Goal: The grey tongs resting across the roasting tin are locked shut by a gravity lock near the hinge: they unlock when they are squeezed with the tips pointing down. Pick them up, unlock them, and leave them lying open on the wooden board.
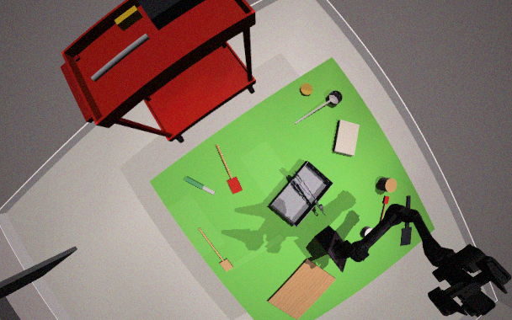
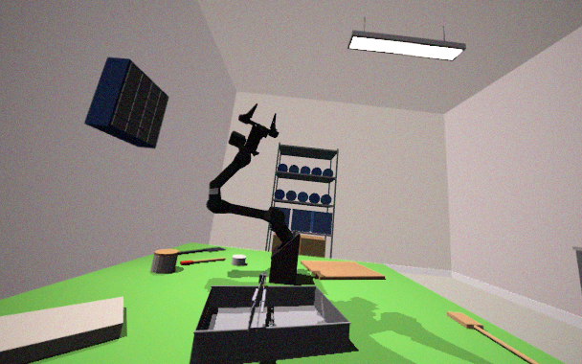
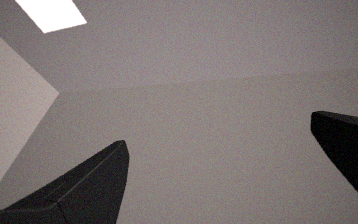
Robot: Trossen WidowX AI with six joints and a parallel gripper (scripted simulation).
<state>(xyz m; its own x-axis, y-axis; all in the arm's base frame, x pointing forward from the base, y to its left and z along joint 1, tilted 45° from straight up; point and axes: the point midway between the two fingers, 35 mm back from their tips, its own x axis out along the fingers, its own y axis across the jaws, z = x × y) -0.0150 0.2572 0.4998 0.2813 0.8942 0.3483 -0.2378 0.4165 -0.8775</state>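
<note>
Now: the grey roasting tin 69 cm below my gripper tip, 24 cm ahead of it and 16 cm to the left of it. From my gripper tip the other things lie so: black tool: 72 cm below, 36 cm to the right, 30 cm behind; red brush: 71 cm below, 25 cm to the right, 11 cm behind; cork-topped jar: 68 cm below, 31 cm to the right, 3 cm ahead.
</note>
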